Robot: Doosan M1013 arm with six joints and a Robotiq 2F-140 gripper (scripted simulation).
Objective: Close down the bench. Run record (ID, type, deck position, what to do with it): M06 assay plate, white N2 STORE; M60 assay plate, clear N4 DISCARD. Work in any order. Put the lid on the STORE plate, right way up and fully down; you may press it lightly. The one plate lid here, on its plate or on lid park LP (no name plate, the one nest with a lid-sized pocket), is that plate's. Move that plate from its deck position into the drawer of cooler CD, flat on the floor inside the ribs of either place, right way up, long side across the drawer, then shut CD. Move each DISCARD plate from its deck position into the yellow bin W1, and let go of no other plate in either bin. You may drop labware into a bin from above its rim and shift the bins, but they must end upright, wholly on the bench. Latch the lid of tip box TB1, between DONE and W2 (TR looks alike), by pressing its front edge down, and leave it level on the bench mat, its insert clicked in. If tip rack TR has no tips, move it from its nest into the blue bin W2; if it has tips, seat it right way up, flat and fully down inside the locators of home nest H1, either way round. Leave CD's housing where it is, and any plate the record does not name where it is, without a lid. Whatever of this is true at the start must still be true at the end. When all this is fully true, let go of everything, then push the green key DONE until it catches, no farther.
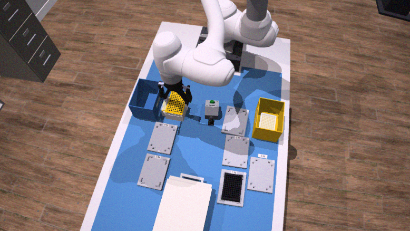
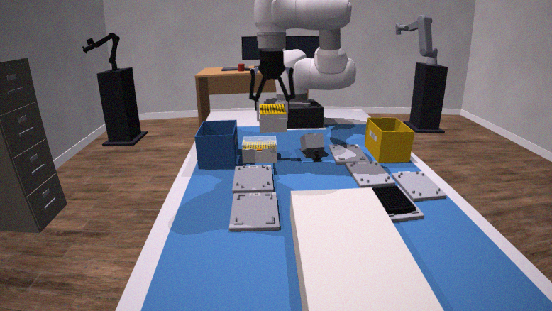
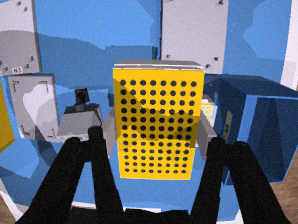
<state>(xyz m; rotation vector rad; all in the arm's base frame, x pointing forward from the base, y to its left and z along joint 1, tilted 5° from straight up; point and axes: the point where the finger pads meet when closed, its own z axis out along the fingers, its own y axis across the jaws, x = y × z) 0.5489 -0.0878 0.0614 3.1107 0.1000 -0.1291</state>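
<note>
Right now my hand is 130 mm past the green key DONE, 140 mm to the right of it and 120 mm above it. Round my hand: nest N4: 110 mm ahead, 60 mm to the right, 180 mm below; tip box TB1: 60 mm behind, 50 mm to the right, 150 mm below; tip rack TR: 10 mm behind, 10 mm to the right, 10 mm below.
</note>
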